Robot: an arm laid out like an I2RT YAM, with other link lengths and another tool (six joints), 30 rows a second.
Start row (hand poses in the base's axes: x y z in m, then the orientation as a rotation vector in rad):
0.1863, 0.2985, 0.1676, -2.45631, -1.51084, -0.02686
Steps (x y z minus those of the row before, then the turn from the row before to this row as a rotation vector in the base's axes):
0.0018, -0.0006, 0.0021, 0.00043, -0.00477, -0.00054
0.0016, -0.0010, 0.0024, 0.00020, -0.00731, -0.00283
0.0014, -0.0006, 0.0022, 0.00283, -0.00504, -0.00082
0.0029, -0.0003, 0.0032, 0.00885, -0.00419, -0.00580
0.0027, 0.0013, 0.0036, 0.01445, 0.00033, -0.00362
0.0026, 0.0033, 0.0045, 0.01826, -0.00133, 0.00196
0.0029, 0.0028, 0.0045, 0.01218, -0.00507, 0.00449
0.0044, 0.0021, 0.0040, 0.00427, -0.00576, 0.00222
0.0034, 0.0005, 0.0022, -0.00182, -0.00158, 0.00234
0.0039, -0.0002, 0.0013, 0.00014, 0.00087, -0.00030
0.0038, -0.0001, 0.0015, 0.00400, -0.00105, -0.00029
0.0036, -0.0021, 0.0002, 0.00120, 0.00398, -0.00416
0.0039, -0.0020, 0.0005, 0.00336, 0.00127, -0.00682
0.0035, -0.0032, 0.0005, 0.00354, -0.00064, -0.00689
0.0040, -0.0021, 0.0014, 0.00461, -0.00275, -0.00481
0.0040, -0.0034, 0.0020, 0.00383, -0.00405, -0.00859
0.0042, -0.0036, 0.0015, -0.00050, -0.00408, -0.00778
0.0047, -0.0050, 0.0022, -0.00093, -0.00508, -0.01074
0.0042, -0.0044, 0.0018, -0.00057, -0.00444, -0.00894
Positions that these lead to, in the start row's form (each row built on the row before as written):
0.1881, 0.2979, 0.1697, -2.45805, -1.51197, -0.03316
0.1897, 0.2969, 0.1721, -2.46258, -1.51141, -0.04286
0.1911, 0.2963, 0.1743, -2.46273, -1.51136, -0.05136
0.1940, 0.2960, 0.1775, -2.46170, -1.50251, -0.06417
0.1967, 0.2973, 0.1811, -2.45309, -1.49227, -0.07503
0.1993, 0.3006, 0.1856, -2.43772, -1.48796, -0.08953
0.2022, 0.3034, 0.1901, -2.42628, -1.49062, -0.10362
0.2066, 0.3055, 0.1941, -2.42294, -1.49400, -0.11330
0.2100, 0.3060, 0.1963, -2.42302, -1.49822, -0.11343
0.2139, 0.3058, 0.1976, -2.42289, -1.49743, -0.11253
0.2177, 0.3057, 0.1991, -2.42030, -1.49589, -0.11677
0.2213, 0.3036, 0.1993, -2.42141, -1.48873, -0.11363
0.2252, 0.3016, 0.1998, -2.42365, -1.47867, -0.11594
0.2287, 0.2984, 0.2003, -2.42632, -1.46927, -0.12073
0.2327, 0.2963, 0.2017, -2.42713, -1.46281, -0.12841
0.2367, 0.2929, 0.2037, -2.43175, -1.45268, -0.13797
0.2409, 0.2893, 0.2052, -2.43916, -1.44529, -0.14438
0.2456, 0.2843, 0.2074, -2.44937, -1.43489, -0.15239
0.2498, 0.2799, 0.2092, -2.45772, -1.42618, -0.15947

